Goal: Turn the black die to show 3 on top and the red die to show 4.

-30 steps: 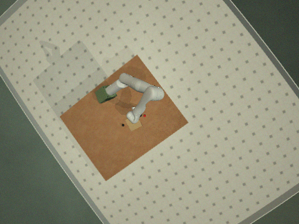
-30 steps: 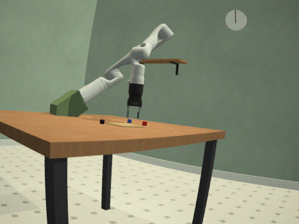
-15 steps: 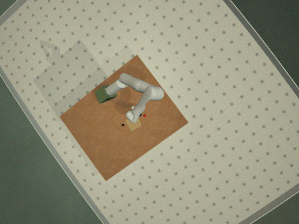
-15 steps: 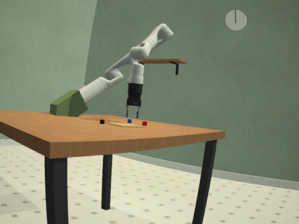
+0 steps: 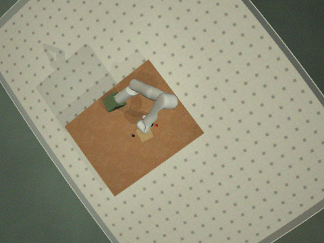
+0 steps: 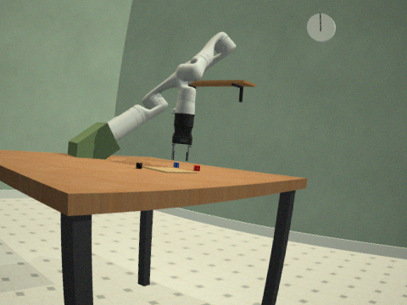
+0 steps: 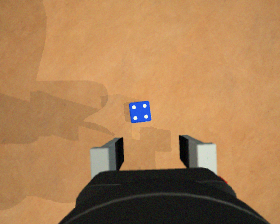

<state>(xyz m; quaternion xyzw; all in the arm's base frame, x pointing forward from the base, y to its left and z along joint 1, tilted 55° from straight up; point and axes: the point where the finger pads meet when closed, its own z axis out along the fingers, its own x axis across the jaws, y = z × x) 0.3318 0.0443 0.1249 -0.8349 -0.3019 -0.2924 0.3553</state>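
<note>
Now: hand 3 cm past the blue die, 2 cm to the right of it and 4 cm above it. Round my hand: tan mat 8 cm ahead, 13 cm to the right, 5 cm below; then black die 3 cm ahead, 24 cm to the right, 4 cm below; then red die 8 cm ahead, 1 cm to the left, 4 cm below.
</note>
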